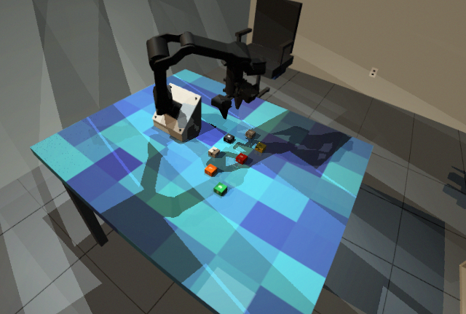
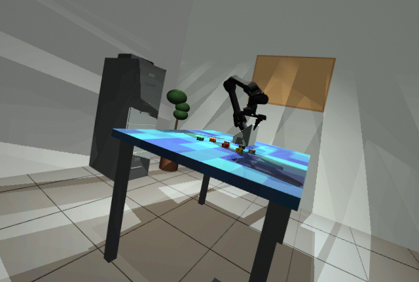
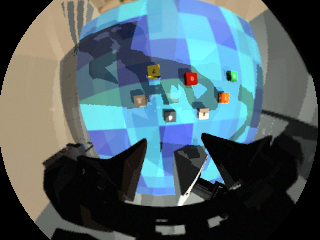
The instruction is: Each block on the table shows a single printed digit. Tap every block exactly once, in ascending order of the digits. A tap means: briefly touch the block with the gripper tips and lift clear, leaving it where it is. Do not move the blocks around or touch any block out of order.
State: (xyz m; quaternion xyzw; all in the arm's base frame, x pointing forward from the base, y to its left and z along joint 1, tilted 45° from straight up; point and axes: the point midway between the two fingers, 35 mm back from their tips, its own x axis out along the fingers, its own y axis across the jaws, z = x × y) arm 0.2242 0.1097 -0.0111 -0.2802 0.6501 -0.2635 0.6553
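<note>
The red block is 12 cm below my gripper tip, 11 cm ahead of it and 7 cm to the right of it. Round my gripper tip: black block (12 cm below, 1 cm to the right); grey block (12 cm below, 7 cm to the left, 6 cm ahead); white block (12 cm below, 11 cm to the right, 1 cm ahead).
</note>
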